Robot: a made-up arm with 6 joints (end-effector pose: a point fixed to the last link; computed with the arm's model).
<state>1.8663 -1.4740 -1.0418 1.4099 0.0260 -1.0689</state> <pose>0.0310 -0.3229 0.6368 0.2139 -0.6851 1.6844</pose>
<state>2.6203 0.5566 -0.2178 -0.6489 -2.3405 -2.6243</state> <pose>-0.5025 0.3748 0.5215 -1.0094 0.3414 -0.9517</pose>
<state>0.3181 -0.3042 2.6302 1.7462 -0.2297 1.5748</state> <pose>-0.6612 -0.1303 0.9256 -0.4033 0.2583 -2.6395</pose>
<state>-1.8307 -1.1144 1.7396 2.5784 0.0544 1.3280</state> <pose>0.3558 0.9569 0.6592 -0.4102 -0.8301 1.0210</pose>
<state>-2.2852 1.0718 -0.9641 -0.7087 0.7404 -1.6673</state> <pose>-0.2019 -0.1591 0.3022 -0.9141 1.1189 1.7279</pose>
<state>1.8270 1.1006 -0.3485 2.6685 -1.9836 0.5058</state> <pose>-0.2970 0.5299 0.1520 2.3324 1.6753 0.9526</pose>
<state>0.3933 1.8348 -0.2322 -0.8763 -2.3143 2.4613</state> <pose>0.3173 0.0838 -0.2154 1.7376 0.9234 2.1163</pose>
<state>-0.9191 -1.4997 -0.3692 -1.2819 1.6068 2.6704</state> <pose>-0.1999 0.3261 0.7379 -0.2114 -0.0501 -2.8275</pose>
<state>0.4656 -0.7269 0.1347 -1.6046 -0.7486 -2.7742</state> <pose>-0.1248 -0.0217 1.0194 -1.6183 -1.8129 -0.1374</pose>
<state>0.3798 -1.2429 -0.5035 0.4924 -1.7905 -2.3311</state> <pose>-0.3461 -0.1550 0.8873 1.7008 0.3318 -1.1876</pose>
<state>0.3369 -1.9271 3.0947 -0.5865 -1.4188 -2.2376</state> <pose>-0.4567 -0.2301 -0.3421 -0.6289 -1.5500 2.5893</pose>
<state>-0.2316 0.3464 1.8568 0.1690 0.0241 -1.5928</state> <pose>0.1200 -0.0893 1.3370 0.9821 -1.3665 0.7946</pose>
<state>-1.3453 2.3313 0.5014 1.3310 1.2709 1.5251</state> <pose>0.0732 -0.3766 -0.5524 -1.2939 0.1563 0.2722</pose>
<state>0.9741 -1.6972 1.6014 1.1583 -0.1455 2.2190</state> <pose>-0.6096 -0.8503 0.0775 -0.1421 0.2884 -2.0654</pose>
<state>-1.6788 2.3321 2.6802 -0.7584 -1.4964 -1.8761</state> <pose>-0.1834 -0.8569 0.0200 2.8024 -0.5301 -1.2380</pose>
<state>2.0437 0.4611 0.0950 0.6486 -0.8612 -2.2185</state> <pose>-0.2962 0.6070 0.8406 0.2462 1.1549 0.5137</pose>
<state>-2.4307 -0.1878 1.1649 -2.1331 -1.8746 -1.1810</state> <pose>-0.0111 -0.0737 1.3765 1.3269 -0.0193 -0.4338</pose>
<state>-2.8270 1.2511 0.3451 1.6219 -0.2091 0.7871</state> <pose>-0.8279 -0.3359 0.2627 0.1490 2.1824 -0.5346</pose>
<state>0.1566 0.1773 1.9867 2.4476 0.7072 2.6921</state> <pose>-0.1569 0.0873 1.3519 0.7113 -0.8976 0.9685</pose>
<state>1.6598 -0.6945 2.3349 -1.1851 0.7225 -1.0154</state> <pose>0.0499 -0.8406 0.9385 -0.8832 0.4470 -0.6988</pose>
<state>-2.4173 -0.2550 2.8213 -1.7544 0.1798 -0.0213</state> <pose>0.4746 0.3816 1.0425 -1.2304 -0.8000 0.6590</pose>
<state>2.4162 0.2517 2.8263 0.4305 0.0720 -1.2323</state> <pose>0.2230 -0.1414 1.1042 -2.4122 0.5664 -0.8982</pose>
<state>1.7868 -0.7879 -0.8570 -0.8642 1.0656 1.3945</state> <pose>-0.0198 -0.0488 0.6454 -0.0047 -0.7137 0.6972</pose>
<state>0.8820 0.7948 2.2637 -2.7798 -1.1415 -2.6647</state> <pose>0.2148 0.5012 1.1912 0.5371 -2.5025 -0.4735</pose>
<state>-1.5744 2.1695 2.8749 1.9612 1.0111 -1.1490</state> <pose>0.0565 -0.7478 0.3436 -1.2666 0.2424 -0.6558</pose>
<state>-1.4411 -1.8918 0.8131 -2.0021 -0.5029 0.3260</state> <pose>-0.0958 0.9701 0.3653 -0.9973 -1.0399 0.8856</pose>
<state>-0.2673 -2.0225 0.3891 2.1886 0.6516 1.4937</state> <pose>-0.9175 0.3336 0.2562 1.0283 -0.4908 1.7461</pose>
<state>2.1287 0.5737 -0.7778 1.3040 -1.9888 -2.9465</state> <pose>-0.3493 0.4019 0.4475 0.0402 -0.4123 0.1343</pose>
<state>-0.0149 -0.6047 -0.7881 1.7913 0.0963 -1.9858</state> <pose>0.0097 0.0848 0.8646 0.1540 0.1525 -0.0086</pose>
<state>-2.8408 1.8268 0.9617 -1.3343 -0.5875 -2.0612</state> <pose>-0.7597 -0.2122 -0.2014 -0.8517 1.8024 -0.3262</pose>
